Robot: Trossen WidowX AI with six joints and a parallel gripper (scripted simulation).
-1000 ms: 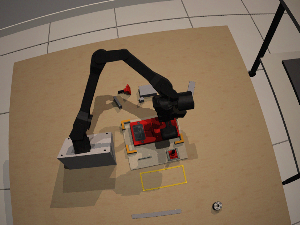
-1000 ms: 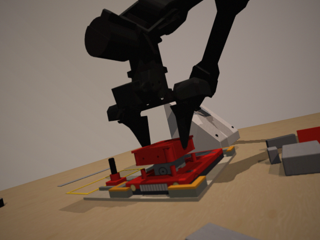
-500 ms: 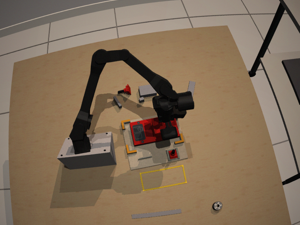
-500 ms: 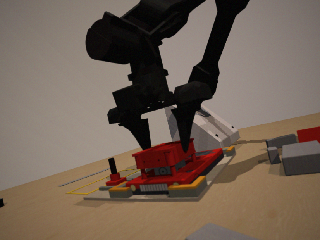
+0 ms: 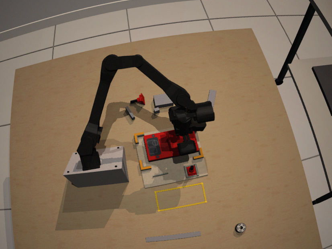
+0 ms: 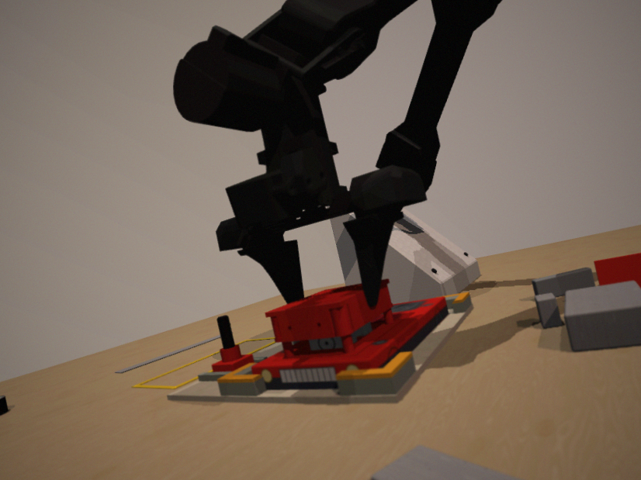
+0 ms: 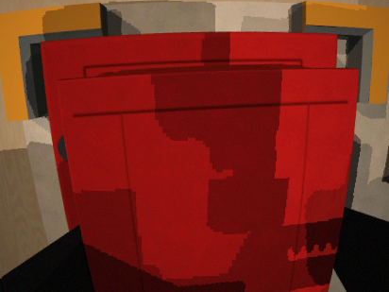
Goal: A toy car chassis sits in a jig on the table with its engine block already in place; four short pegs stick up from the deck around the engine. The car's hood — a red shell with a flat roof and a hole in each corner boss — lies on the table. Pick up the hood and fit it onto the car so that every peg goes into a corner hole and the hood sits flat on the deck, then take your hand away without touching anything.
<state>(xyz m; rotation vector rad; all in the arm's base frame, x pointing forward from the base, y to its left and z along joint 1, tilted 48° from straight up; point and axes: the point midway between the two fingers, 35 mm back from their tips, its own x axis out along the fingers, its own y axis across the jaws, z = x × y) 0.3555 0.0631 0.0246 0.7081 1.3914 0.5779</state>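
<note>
The red hood is 1 cm above my gripper tip. The rest, counted from my gripper tip: grey wedge (6 cm behind, 16 cm to the left, 4 cm below); grey engine block (1 cm to the left, 3 cm below); grey strip (13 cm behind, 37 cm to the right, 5 cm below).
</note>
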